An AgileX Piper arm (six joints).
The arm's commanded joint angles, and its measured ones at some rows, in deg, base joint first. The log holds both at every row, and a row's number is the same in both.
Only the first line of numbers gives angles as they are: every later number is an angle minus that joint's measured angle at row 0.
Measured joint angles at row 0: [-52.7 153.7 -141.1 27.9 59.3 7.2]
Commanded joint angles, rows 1 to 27: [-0.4 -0.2 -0.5 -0.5 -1.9 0.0]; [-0.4 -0.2 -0.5 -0.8 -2.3 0.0]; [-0.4 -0.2 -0.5 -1.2 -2.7 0.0]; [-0.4 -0.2 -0.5 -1.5 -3.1 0.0]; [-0.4 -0.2 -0.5 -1.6 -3.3 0.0]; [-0.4 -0.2 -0.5 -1.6 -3.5 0.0]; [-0.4 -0.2 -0.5 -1.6 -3.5 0.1]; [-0.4 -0.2 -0.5 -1.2 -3.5 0.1]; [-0.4 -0.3 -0.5 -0.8 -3.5 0.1]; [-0.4 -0.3 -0.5 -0.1 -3.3 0.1]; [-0.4 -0.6 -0.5 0.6 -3.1 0.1]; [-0.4 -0.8 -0.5 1.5 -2.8 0.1]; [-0.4 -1.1 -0.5 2.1 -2.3 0.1]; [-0.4 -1.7 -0.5 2.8 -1.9 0.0]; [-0.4 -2.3 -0.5 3.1 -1.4 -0.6]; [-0.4 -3.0 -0.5 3.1 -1.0 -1.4]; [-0.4 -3.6 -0.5 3.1 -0.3 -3.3]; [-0.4 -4.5 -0.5 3.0 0.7 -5.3]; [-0.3 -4.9 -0.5 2.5 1.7 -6.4]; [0.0 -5.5 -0.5 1.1 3.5 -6.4]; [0.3 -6.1 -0.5 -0.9 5.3 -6.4]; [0.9 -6.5 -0.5 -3.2 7.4 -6.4]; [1.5 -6.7 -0.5 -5.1 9.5 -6.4]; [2.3 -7.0 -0.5 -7.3 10.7 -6.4]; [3.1 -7.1 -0.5 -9.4 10.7 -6.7]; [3.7 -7.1 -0.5 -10.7 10.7 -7.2]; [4.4 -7.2 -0.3 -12.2 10.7 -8.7]
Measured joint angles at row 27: [1.5 -6.3 -0.2 -6.0 8.3 -5.7]
